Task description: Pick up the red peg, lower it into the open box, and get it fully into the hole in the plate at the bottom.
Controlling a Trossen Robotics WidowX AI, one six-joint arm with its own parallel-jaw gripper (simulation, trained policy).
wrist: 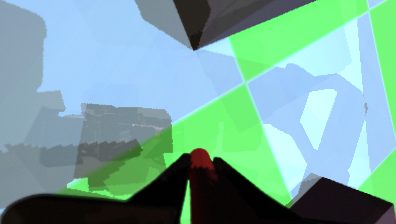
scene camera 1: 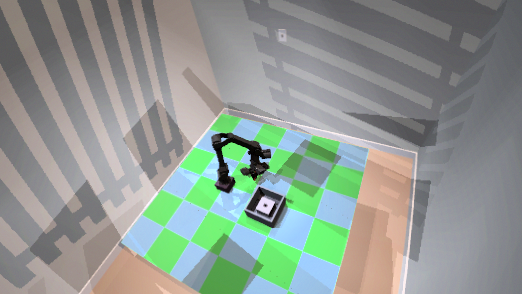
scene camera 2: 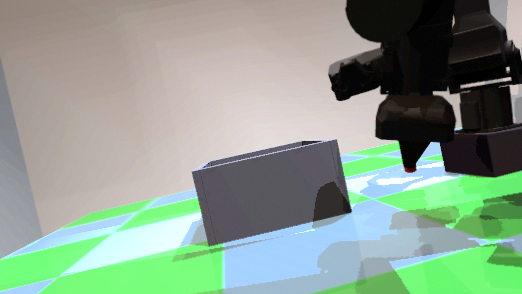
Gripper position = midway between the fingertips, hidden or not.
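There is a dark box [scene camera 2: 241, 196] in what I see, and I find the box in scene camera 1 [scene camera 1: 280, 200] too. I also see my gripper [scene camera 2: 408, 163], and the wrist view [wrist: 200, 162] has my gripper in it as well.
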